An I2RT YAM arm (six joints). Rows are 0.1 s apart.
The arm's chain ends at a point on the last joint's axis. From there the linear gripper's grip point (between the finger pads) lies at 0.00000 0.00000 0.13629 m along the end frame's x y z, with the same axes.
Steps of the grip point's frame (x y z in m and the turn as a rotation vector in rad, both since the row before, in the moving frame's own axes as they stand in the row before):
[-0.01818, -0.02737, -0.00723, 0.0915, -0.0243, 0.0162]
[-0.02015, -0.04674, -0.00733, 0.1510, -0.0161, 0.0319]
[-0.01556, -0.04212, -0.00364, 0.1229, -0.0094, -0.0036]
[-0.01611, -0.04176, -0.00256, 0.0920, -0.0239, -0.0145]
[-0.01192, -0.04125, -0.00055, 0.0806, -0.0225, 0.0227]
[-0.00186, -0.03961, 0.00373, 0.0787, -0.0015, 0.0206]
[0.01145, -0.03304, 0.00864, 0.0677, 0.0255, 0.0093]
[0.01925, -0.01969, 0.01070, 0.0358, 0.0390, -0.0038]
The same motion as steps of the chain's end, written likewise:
[-0.01497, -0.01489, -0.00662, 0.0915, -0.0243, 0.0162]
[-0.01829, -0.02621, -0.00576, 0.1510, -0.0161, 0.0319]
[-0.01425, -0.02541, -0.00261, 0.1229, -0.0094, -0.0036]
[-0.01277, -0.02926, -0.00194, 0.0920, -0.0239, -0.0145]
[-0.00898, -0.03024, -0.00007, 0.0806, -0.0225, 0.0227]
[-0.00177, -0.02889, 0.00415, 0.0787, -0.0015, 0.0206]
[0.00793, -0.02384, 0.00900, 0.0677, 0.0255, 0.0093]
[0.01395, -0.01480, 0.01089, 0.0358, 0.0390, -0.0038]

